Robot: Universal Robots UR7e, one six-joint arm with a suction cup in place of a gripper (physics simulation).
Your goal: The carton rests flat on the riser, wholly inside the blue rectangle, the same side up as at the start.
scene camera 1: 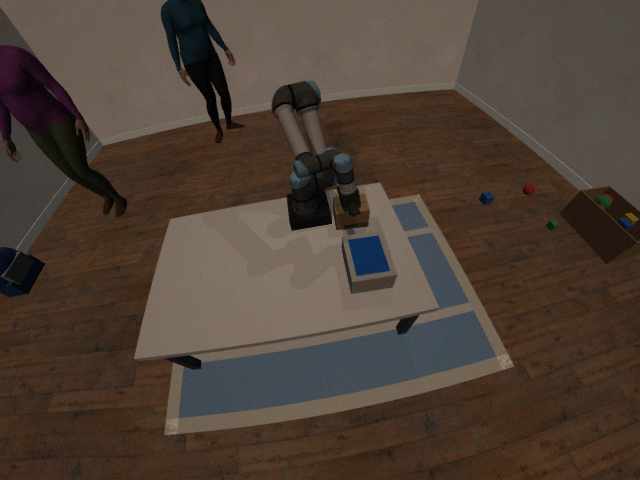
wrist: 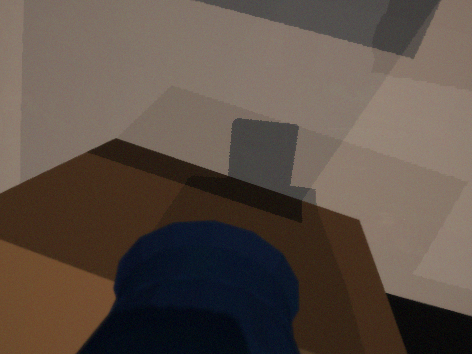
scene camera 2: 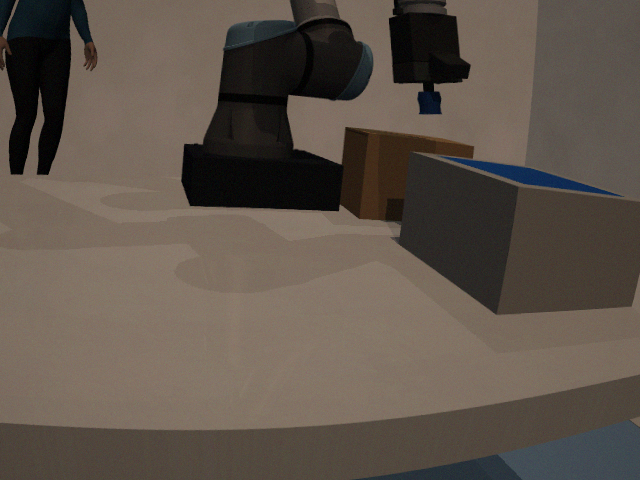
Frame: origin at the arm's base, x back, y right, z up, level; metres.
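Seen in the pictures: hand, its tool point: [wrist: 205,300] [scene camera 2: 430,114]; arm's base, origin of its link: [scene camera 1: 305,206] [scene camera 2: 247,153].
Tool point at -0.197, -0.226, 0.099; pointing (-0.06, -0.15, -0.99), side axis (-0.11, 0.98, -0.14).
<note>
Pixels of each thing's middle, then the offset from my tool point to it, as dx, dy, dz. Level surfaces: height alone.
- brown carton, middle of its body: [wrist: 186,311] [scene camera 2: 404,174] [scene camera 1: 350,211] +0.107, -0.019, -0.106
- grey box-shaped riser, middle of its body: [scene camera 2: 520,224] [scene camera 1: 367,261] -0.223, -0.024, -0.111
- blue rectangle, middle of its body: [scene camera 2: 527,174] [scene camera 1: 368,254] -0.223, -0.024, -0.051
- pale table, height of its surface: dz -0.171
A brown carton [scene camera 1: 357,221] [scene camera 2: 382,173] [wrist: 55,205] stands on the table between the robot's base and the riser, its lower right part hidden behind the riser in scene camera 2. A grey box-shaped riser [scene camera 1: 373,282] [scene camera 2: 457,227] stands in front of it, with a blue rectangle [scene camera 1: 368,255] [scene camera 2: 537,178] on its top. The carton is off the riser. My gripper [scene camera 1: 353,210] [scene camera 2: 429,112] [wrist: 207,270], a blue suction cup, is open and holds nothing. It hangs above the carton with a visible gap in scene camera 2.
The black robot base [scene camera 1: 309,219] [scene camera 2: 263,180] is close to the carton's left side. All stand on a pale table [scene camera 1: 232,310] [scene camera 2: 206,361]. Two people [scene camera 1: 193,41] [scene camera 1: 36,93] stand beyond the table. A toy box [scene camera 1: 594,227] and small toys are on the floor at right.
</note>
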